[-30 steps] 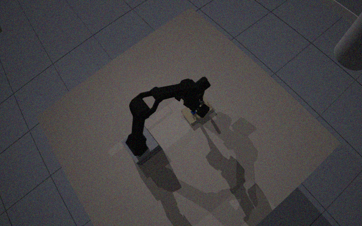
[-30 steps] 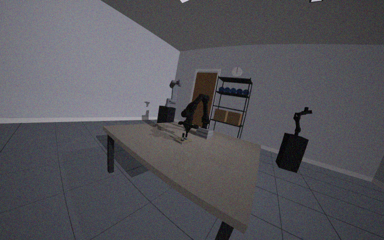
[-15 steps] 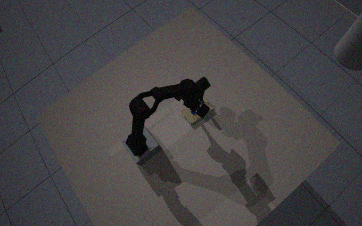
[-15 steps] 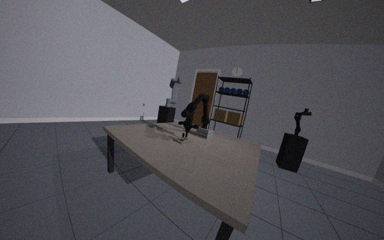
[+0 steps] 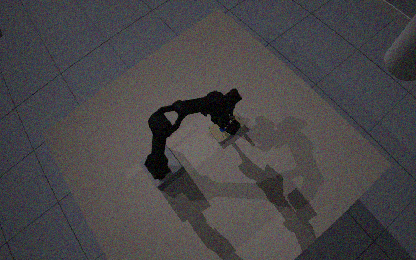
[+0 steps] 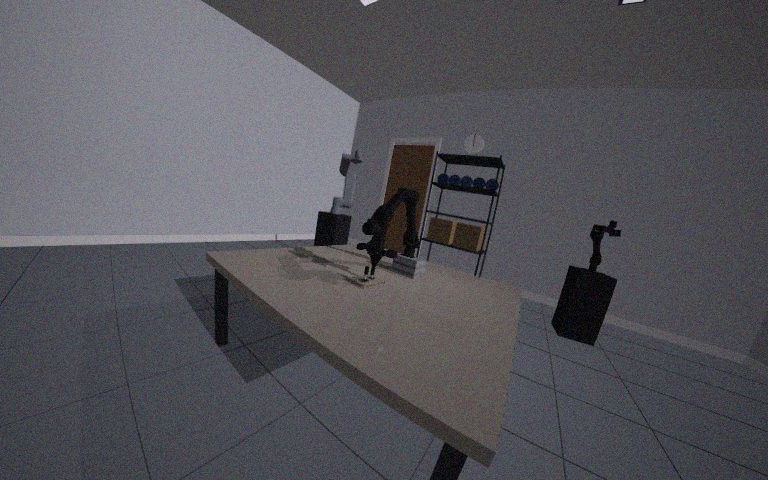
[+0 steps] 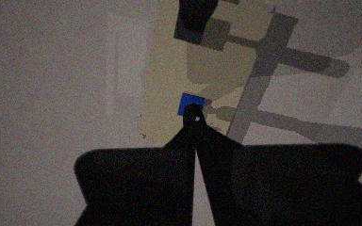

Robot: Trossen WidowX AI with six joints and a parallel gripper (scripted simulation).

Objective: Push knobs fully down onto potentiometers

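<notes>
Right now my gripper tip is 10 mm above the dark knob.
</notes>
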